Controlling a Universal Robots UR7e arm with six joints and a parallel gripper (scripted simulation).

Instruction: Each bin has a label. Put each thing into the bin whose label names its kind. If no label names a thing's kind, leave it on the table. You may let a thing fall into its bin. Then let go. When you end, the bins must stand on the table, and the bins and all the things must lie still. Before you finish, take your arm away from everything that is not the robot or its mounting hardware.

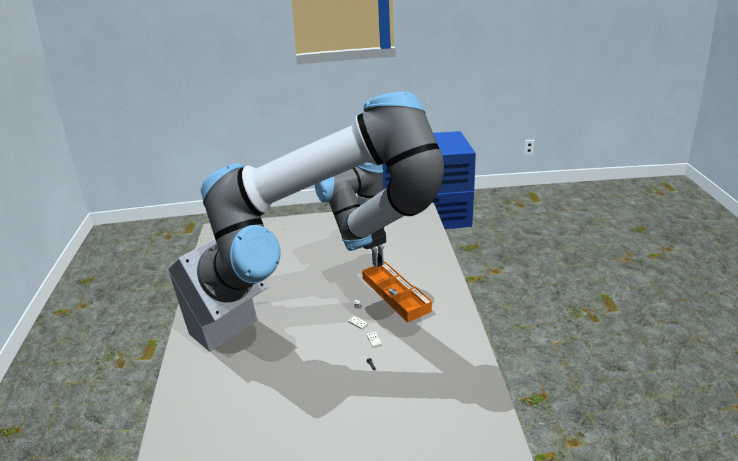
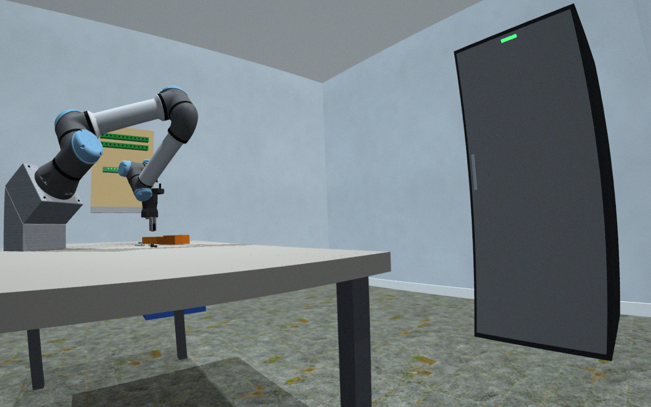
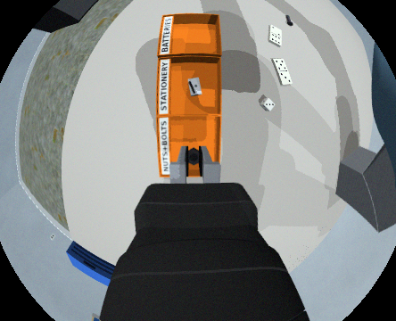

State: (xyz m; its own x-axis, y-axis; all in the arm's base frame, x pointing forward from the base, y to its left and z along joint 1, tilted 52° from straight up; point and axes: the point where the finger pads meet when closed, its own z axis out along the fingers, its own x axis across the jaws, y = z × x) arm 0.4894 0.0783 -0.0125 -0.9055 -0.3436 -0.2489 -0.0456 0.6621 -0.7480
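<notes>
My hand is 80 mm to the left of the grey piece and 60 mm above it. The rest, counted from my hand: white die 110 mm behind, 70 mm to the right, 70 mm below; then black bolt 190 mm behind, 310 mm to the right, 70 mm below; then black nut 20 mm below.
</notes>
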